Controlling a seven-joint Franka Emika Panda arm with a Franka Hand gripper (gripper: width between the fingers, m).
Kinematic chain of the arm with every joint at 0, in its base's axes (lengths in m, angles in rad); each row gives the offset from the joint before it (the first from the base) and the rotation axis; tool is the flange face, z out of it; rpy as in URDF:
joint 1: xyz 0 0 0.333 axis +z
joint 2: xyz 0 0 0 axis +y
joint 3: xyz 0 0 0.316 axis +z
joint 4: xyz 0.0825 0 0 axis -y
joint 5: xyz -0.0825 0 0.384 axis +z
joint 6: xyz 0 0 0 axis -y
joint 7: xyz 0.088 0 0 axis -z
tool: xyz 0 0 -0.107 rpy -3.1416 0 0
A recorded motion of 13 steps. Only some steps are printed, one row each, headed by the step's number.
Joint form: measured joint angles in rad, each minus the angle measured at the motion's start. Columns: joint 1, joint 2, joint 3, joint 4, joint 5, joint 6, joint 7.
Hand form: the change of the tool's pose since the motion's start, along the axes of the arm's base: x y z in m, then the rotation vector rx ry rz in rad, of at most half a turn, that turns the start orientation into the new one. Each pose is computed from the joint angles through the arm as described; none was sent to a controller.
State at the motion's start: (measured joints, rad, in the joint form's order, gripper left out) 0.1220 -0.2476 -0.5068 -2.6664 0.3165 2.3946 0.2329
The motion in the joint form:
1: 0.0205 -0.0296 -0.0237 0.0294 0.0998 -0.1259 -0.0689
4: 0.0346 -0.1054 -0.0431 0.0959 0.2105 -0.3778 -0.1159
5: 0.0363 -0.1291 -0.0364 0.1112 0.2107 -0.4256 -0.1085
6: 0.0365 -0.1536 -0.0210 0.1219 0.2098 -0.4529 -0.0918
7: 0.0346 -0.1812 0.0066 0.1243 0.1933 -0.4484 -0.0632
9: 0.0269 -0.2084 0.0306 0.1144 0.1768 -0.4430 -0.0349
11: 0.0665 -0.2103 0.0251 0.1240 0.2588 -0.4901 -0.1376
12: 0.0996 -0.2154 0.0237 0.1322 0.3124 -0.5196 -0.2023
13: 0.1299 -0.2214 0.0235 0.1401 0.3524 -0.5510 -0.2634
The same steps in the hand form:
1: 0.0003 0.0071 0.0133 0.1305 -0.0036 0.0277
4: 0.0003 0.0227 0.0565 0.3480 -0.0137 0.0956
5: 0.0002 0.0281 0.0700 0.3717 -0.0141 0.1213
6: 0.0008 0.0346 0.0832 0.3808 -0.0187 0.1379
7: 0.0017 0.0423 0.0954 0.3582 -0.0288 0.1481
9: -0.0012 0.0483 0.1021 0.3398 -0.0301 0.1486
11: 0.0020 0.0681 0.1082 0.4242 -0.0768 0.2517
12: 0.0045 0.0843 0.1152 0.4788 -0.1146 0.3256
13: 0.0055 0.0995 0.1221 0.5244 -0.1481 0.4026

